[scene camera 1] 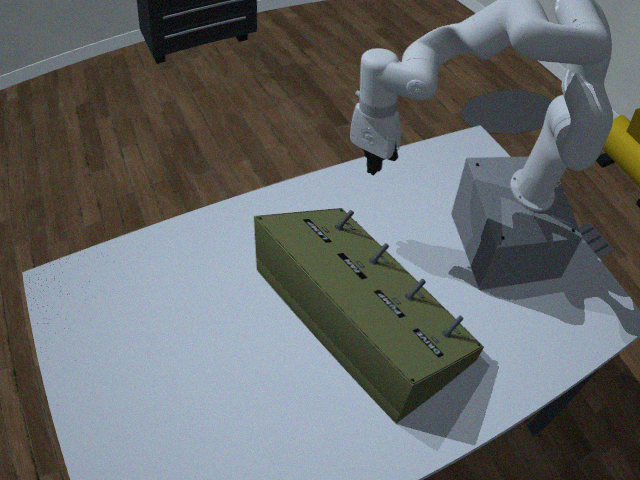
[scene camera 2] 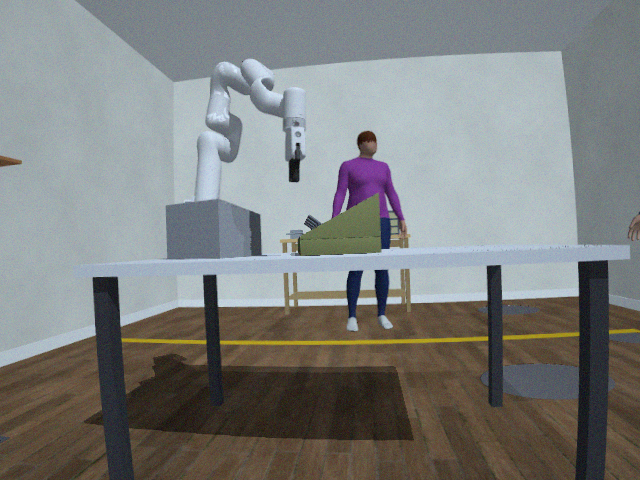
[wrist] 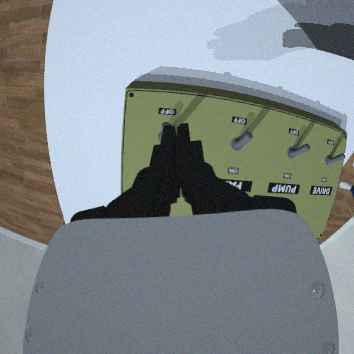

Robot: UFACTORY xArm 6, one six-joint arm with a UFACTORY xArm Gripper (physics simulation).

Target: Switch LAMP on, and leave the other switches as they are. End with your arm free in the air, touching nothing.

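Frame: origin at the arm's base, x ahead, y left, z up, level; metres.
Where they show: gripper, between the fingertips: (scene camera 1: 374, 170) (scene camera 2: 294, 181) (wrist: 178, 142); arm's base, origin of its link: (scene camera 1: 532, 190) (scene camera 2: 205, 209).
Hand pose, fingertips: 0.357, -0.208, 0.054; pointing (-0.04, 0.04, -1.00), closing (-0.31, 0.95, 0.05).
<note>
Each offset is from my fingertips to the centre of the thing, as dx, dy, dz.
An olive switch box {+0.138, +0.180, -0.175} (scene camera 1: 320, 297) (scene camera 2: 354, 235) (wrist: 134, 165) with a sloping top stands on the table. The LAMP lever {+0.059, -0.006, -0.127} (scene camera 1: 344, 220) (wrist: 163, 131) is at one end, above the LAMP label {+0.141, +0.000, -0.113} (scene camera 1: 316, 230); it leans toward its OFF side. In the wrist view the fingers partly cover it and hide its label. The FAN lever {+0.051, +0.114, -0.127} (scene camera 1: 379, 253) (wrist: 242, 141), PUMP lever {+0.043, +0.234, -0.127} (scene camera 1: 415, 289) (wrist: 299, 150) and DRIVE lever {+0.036, +0.353, -0.127} (scene camera 1: 453, 326) (wrist: 334, 159) lean the same way. My gripper (scene camera 1: 372, 172) (scene camera 2: 294, 180) (wrist: 178, 142) is shut and empty, pointing down in the air above the box's LAMP end, apart from the levers.
The white table (scene camera 1: 155, 361) (scene camera 2: 465, 254) carries the grey pedestal (scene camera 1: 522, 266) (scene camera 2: 192, 229) under my arm's base. A person in purple (scene camera 2: 367, 178) stands behind the table before a wooden bench (scene camera 2: 346, 295). A dark cabinet (scene camera 1: 199, 25) and a yellow object (scene camera 1: 624, 147) stand beyond the table.
</note>
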